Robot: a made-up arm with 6 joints. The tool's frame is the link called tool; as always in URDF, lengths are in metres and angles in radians. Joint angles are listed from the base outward.
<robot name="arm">
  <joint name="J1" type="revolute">
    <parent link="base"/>
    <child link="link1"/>
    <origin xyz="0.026 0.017 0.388"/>
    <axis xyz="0 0 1"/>
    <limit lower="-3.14" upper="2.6"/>
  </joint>
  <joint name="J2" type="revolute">
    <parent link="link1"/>
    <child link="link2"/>
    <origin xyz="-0.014 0.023 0.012" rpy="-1.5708 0 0"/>
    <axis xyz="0 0 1"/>
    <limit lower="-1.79" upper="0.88"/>
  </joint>
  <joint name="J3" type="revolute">
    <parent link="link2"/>
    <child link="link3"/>
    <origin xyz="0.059 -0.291 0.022"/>
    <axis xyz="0 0 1"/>
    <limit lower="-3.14" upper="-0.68"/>
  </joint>
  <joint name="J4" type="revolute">
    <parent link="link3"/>
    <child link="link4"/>
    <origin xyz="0.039 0.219 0" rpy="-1.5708 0 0"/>
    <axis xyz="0 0 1"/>
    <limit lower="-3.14" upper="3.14"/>
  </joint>
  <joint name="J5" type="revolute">
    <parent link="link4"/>
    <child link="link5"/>
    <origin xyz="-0.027 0.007 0.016" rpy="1.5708 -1.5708 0"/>
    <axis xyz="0 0 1"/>
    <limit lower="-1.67" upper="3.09"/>
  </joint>
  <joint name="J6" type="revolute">
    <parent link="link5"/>
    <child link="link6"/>
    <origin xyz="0.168 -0.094 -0.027" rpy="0 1.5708 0"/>
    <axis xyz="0 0 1"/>
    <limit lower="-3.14" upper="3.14"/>
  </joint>
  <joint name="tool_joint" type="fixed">
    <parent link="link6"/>
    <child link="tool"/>
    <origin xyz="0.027 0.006 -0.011" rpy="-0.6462 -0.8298 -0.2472"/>
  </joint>
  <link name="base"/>
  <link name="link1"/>
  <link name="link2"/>
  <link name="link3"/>
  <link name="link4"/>
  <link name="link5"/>
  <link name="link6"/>
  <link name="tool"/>
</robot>
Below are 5 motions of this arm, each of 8 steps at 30 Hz.
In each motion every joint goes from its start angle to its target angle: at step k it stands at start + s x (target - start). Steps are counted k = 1, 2, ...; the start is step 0. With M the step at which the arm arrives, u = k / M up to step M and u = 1 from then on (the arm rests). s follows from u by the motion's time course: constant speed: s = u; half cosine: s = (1 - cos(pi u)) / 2; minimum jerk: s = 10 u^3 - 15 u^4 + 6 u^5.
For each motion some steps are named. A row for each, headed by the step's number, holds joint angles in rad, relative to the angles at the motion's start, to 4 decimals.
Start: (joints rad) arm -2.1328 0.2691 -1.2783 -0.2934 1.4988 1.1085
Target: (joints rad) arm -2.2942 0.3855 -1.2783 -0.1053 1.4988 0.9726
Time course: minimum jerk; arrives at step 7
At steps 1, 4, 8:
1: -0.0038 0.0027 0.0000 0.0044 0.0000 -0.0032
4: -0.1020 0.0736 0.0000 0.1189 0.0000 -0.0859
8: -0.1614 0.1164 0.0000 0.1881 0.0000 -0.1359

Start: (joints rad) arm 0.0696 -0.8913 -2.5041 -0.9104 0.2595 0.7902
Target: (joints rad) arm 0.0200 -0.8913 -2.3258 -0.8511 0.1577 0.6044
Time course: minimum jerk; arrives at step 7
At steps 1, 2, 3, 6, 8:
1: -0.0012 0.0000 0.0041 0.0014 -0.0024 -0.0043
2: -0.0072 0.0000 0.0258 0.0086 -0.0147 -0.0269
3: -0.0182 0.0000 0.0656 0.0218 -0.0375 -0.0684
6: -0.0484 0.0000 0.1742 0.0579 -0.0994 -0.1815
8: -0.0496 0.0000 0.1783 0.0593 -0.1018 -0.1858

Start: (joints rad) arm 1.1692 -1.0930 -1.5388 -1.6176 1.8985 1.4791
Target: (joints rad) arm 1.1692 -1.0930 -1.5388 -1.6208 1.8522 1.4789
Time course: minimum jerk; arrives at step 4
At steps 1, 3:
1: 0.0000 0.0000 0.0000 -0.0003 -0.0048 0.0000
3: 0.0000 0.0000 0.0000 -0.0029 -0.0415 -0.0002

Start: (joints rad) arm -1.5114 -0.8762 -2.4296 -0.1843 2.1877 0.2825
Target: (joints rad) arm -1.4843 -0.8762 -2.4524 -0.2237 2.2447 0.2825
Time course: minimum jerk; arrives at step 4
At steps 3, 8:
3: 0.0243 0.0000 -0.0204 -0.0353 0.0511 0.0000
8: 0.0271 0.0000 -0.0228 -0.0394 0.0570 0.0000

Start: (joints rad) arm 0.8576 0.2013 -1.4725 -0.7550 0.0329 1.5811
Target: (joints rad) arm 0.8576 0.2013 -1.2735 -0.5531 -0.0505 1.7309
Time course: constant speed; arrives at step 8
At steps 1, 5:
1: 0.0000 0.0000 0.0249 0.0252 -0.0104 0.0187
5: 0.0000 0.0000 0.1244 0.1262 -0.0521 0.0936

